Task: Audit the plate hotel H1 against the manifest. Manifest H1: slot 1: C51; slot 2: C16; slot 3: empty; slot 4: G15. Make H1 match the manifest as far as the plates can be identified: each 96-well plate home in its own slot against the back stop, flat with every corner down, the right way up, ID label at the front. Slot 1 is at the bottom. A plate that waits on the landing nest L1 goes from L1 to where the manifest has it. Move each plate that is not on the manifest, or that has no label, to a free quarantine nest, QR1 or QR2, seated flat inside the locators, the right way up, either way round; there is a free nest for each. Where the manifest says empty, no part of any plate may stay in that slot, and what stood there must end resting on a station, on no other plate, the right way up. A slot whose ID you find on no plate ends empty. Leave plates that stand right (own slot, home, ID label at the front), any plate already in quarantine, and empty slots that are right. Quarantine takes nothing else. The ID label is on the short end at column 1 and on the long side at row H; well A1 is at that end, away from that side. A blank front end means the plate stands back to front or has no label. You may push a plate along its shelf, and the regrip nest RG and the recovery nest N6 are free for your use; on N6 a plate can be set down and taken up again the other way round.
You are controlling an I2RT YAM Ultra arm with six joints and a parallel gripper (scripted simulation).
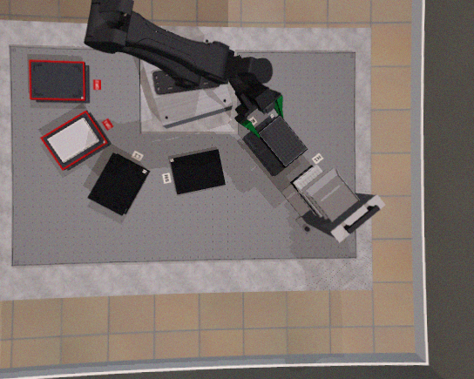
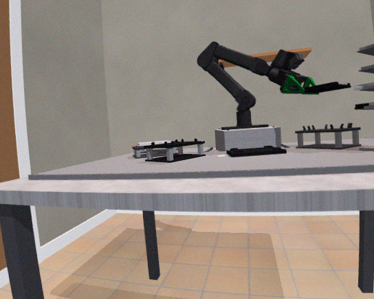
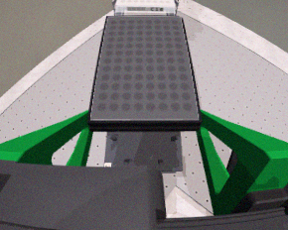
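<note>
My hand is 140 mm above the regrip nest RG, 50 mm short of it and 30 mm to the right of it. Also, from my hand: recovery nest N6: 230 mm to the right, 190 mm below, 90 mm ahead; H1 tag: 200 mm below, 180 mm to the left, 110 mm ahead; landing nest L1: 480 mm to the right, 150 mm below, 90 mm ahead.
</note>
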